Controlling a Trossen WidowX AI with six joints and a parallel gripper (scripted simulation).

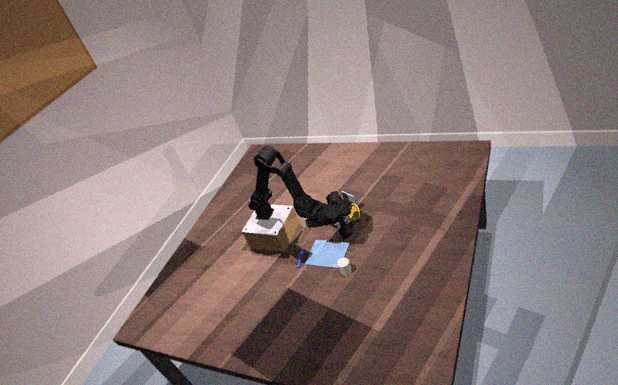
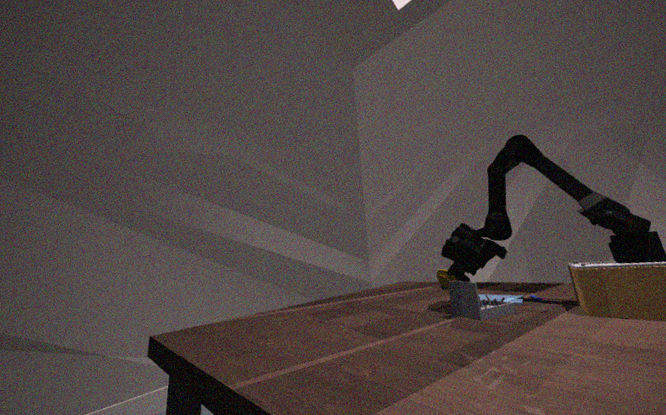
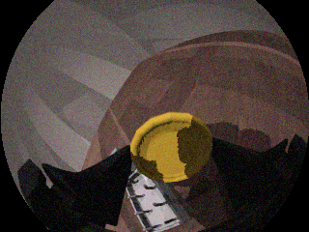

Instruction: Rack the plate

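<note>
Now: the grey dish rack 90 mm behind my gripper tip, 40 mm to the left of it and 50 mm below it. Also, from my gripper tip: yellow plate (10 mm behind); then white cup (10 mm ahead, 250 mm to the right, 50 mm below); then light blue mat (90 mm behind, 180 mm to the right, 70 mm below).
</note>
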